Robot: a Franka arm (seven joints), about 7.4 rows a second.
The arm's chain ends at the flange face. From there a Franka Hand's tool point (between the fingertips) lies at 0.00 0.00 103.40 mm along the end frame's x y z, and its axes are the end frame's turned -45 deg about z.
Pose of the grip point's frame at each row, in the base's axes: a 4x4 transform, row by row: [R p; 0 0 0 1], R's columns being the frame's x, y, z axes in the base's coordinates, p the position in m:
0.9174 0.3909 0.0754 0.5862; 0.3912 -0.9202 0.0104 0.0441; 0.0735 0.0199 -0.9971 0.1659; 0 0 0 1
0.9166 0.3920 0.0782 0.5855; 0.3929 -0.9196 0.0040 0.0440; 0.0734 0.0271 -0.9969 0.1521; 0 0 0 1
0.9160 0.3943 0.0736 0.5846; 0.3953 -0.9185 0.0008 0.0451; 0.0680 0.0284 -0.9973 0.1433; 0 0 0 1
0.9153 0.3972 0.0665 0.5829; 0.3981 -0.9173 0.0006 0.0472; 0.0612 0.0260 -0.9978 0.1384; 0 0 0 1
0.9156 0.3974 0.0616 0.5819; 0.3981 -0.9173 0.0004 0.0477; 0.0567 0.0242 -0.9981 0.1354; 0 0 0 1
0.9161 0.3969 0.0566 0.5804; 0.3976 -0.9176 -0.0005 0.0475; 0.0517 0.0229 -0.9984 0.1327; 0 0 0 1
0.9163 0.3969 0.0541 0.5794; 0.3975 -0.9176 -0.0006 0.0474; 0.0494 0.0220 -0.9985 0.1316; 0 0 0 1
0.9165 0.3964 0.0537 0.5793; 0.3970 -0.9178 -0.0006 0.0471; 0.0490 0.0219 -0.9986 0.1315; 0 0 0 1
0.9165 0.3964 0.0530 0.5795; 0.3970 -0.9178 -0.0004 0.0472; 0.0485 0.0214 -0.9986 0.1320; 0 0 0 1
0.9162 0.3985 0.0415 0.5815; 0.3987 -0.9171 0.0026 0.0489; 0.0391 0.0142 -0.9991 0.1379; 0 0 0 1
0.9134 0.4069 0.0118 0.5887; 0.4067 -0.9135 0.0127 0.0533; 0.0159 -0.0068 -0.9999 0.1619; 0 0 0 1
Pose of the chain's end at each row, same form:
0.9251 -0.3723 0.0754 0.5784; -0.3741 -0.9273 0.0104 0.0430; 0.0660 -0.0379 -0.9971 0.2690; 0 0 0 1
0.9253 -0.3709 0.0782 0.5774; -0.3724 -0.9281 0.0040 0.0436; 0.0711 -0.0327 -0.9969 0.2552; 0 0 0 1
0.9265 -0.3689 0.0736 0.5770; -0.3700 -0.9290 0.0008 0.0450; 0.0682 -0.0280 -0.9973 0.2464; 0 0 0 1
0.9281 -0.3664 0.0665 0.5760; -0.3671 -0.9301 0.0006 0.0471; 0.0617 -0.0249 -0.9978 0.2416; 0 0 0 1
0.9284 -0.3664 0.0616 0.5755; -0.3671 -0.9301 0.0004 0.0477; 0.0572 -0.0230 -0.9981 0.2386; 0 0 0 1
0.9284 -0.3671 0.0566 0.5745; -0.3677 -0.9300 -0.0005 0.0476; 0.0528 -0.0204 -0.9984 0.2359; 0 0 0 1
0.9286 -0.3673 0.0541 0.5738; -0.3678 -0.9299 -0.0006 0.0475; 0.0505 -0.0194 -0.9985 0.2348; 0 0 0 1
0.9284 -0.3678 0.0537 0.5737; -0.3683 -0.9297 -0.0006 0.0472; 0.0501 -0.0192 -0.9986 0.2348; 0 0 0 1
0.9284 -0.3678 0.0530 0.5740; -0.3683 -0.9297 -0.0004 0.0472; 0.0494 -0.0192 -0.9986 0.2353; 0 0 0 1
0.9296 -0.3661 0.0415 0.5772; -0.3666 -0.9304 0.0026 0.0486; 0.0377 -0.0176 -0.9991 0.2412; 0 0 0 1
0.9336 -0.3581 0.0118 0.5875; -0.3584 -0.9335 0.0127 0.0520; 0.0064 -0.0161 -0.9999 0.2653; 0 0 0 1

